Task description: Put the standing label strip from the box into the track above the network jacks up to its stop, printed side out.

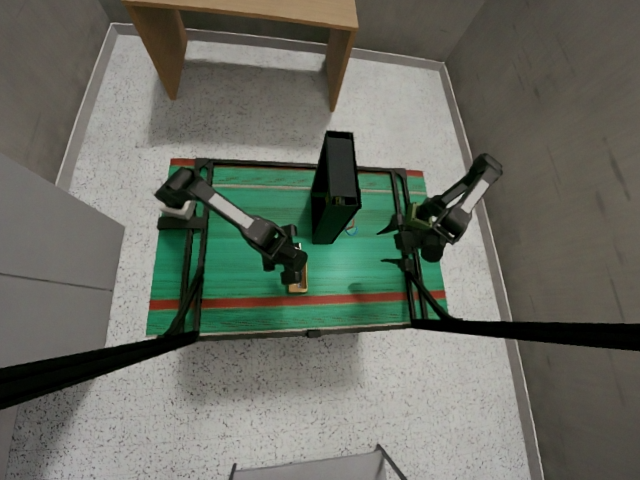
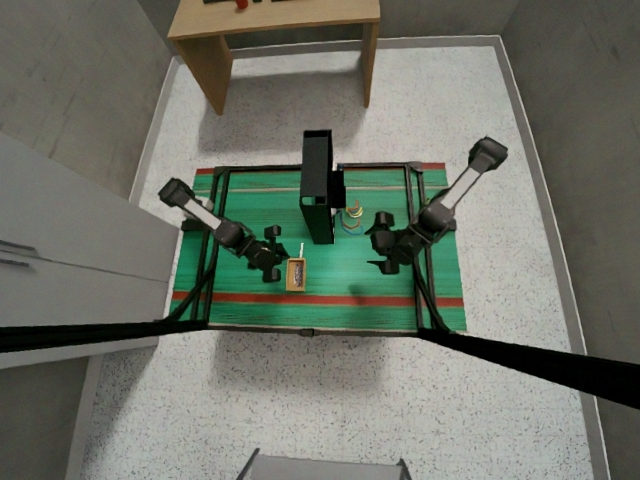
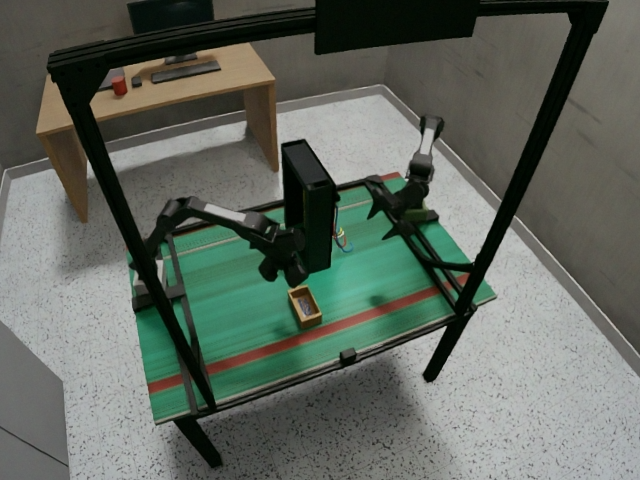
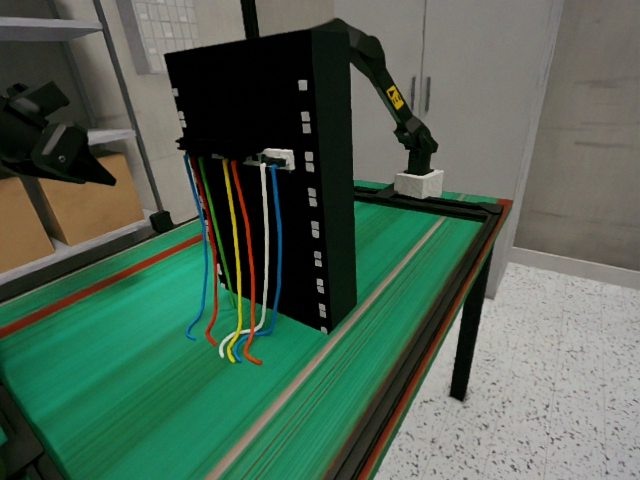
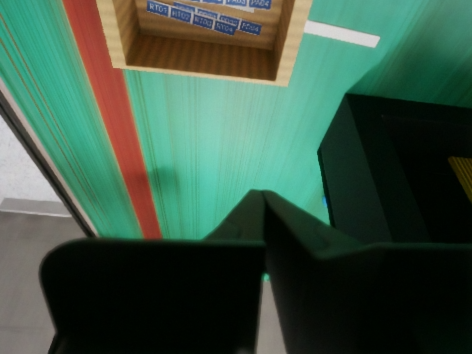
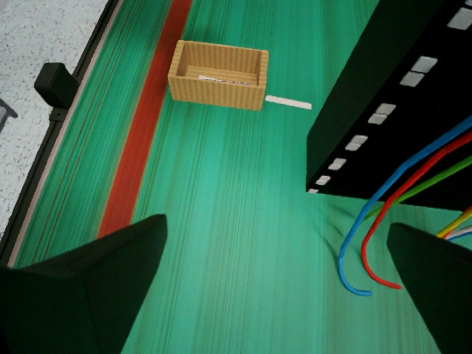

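Pixels of known places: left gripper, fingertip midpoint: point(image 2: 289, 258) point(image 5: 259, 200); right gripper, fingertip midpoint: point(image 1: 378, 247) point(image 2: 366, 247) point(image 3: 374, 229) point(image 4: 99, 182) point(image 6: 277, 229); left arm's base at its link origin: point(image 1: 176, 200) point(image 4: 418, 171); right arm's base at its link origin: point(image 1: 422, 213).
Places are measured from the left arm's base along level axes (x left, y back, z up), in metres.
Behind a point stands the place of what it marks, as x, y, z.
Note:
A white strip point(image 2: 301, 250) @(-0.065, -0.511, -0.077) point(image 5: 342, 33) @(-0.063, -0.510, -0.077) point(image 6: 288, 102) @(-0.066, -0.512, -0.077) lies on the green table just past one end of the wooden box point(image 3: 310, 324) @(-0.238, -0.534, -0.065) point(image 6: 216, 95) @(-0.164, -0.558, -0.055), apart from the fingers; no print shows on it. Blue-and-white label strips point(image 5: 215, 22) @(-0.164, -0.536, -0.073) lie inside the box. My left gripper point(image 2: 284, 253) @(-0.138, -0.516, 0.100) point(image 5: 259, 200) @(-0.138, -0.516, 0.100) is shut, with nothing visible between its fingers, above the table near the box. My right gripper point(image 1: 380, 246) @(-0.053, -0.768, 0.157) point(image 2: 368, 248) @(-0.053, -0.768, 0.157) point(image 6: 277, 229) @(-0.053, -0.768, 0.157) is open and empty, right of the black rack. The network jacks point(image 4: 283, 156) @(0.205, -0.602, 0.194) are on the rack's cable side; the track cannot be made out.
The tall black rack point(image 1: 340, 170) @(0.092, -0.566, 0.322) point(image 3: 318, 227) @(-0.017, -0.592, 0.155) point(image 4: 334, 180) @(0.233, -0.547, 0.156) stands between the arms. Coloured cables point(image 4: 235, 248) @(0.131, -0.655, 0.062) hang from its jack side down to the table. A black frame borders the table, with an overhead bar point(image 3: 232, 23) @(-0.421, -0.407, 0.962).

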